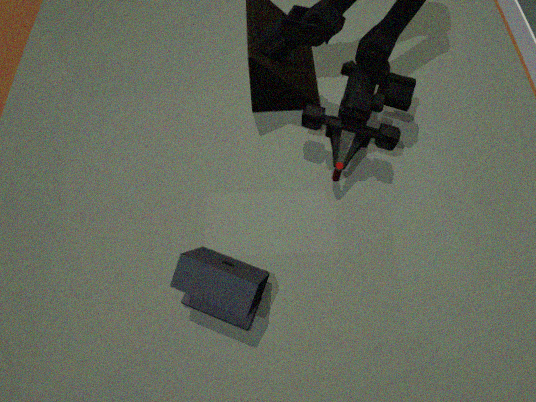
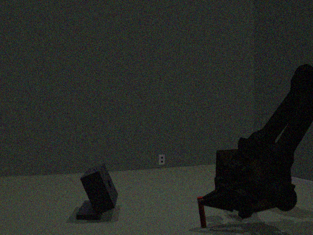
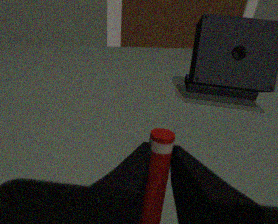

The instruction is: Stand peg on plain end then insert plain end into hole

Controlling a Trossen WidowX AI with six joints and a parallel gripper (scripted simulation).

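The red peg is 10 mm below my gripper tip. The rest, counted from my gripper tip: sloped panel: 170 mm ahead, 240 mm to the right, 10 mm above.
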